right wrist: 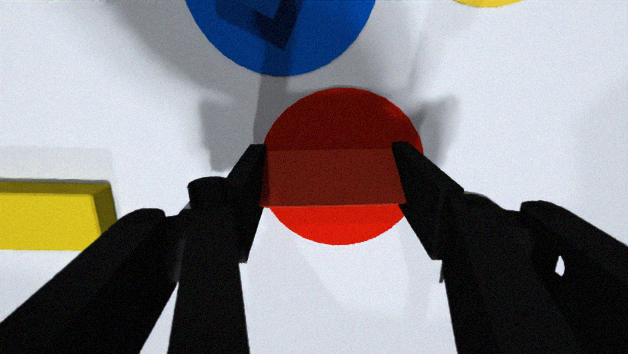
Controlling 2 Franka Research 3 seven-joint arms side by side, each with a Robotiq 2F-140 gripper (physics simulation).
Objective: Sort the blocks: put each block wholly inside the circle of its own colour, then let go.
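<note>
My right gripper (328,167) is shut on a red block (335,176), one fingertip at each end. It holds the block level over the red circle (340,227), whose far and near parts show beyond the block. The block seems to be above the surface; how high is hard to tell. Part of a blue block (270,6) shows on the blue circle (330,40) at the top edge, in shadow. A yellow block (45,220) lies at the left edge, partly cut off. The rim of a yellow circle (487,2) shows at the top right. The left gripper is not in view.
The blue circle is close behind the red circle, with a narrow strip of white surface (310,82) between them. The yellow block lies to the left of the right gripper's fingers. Shadows of the gripper fall on the white surface around the red circle.
</note>
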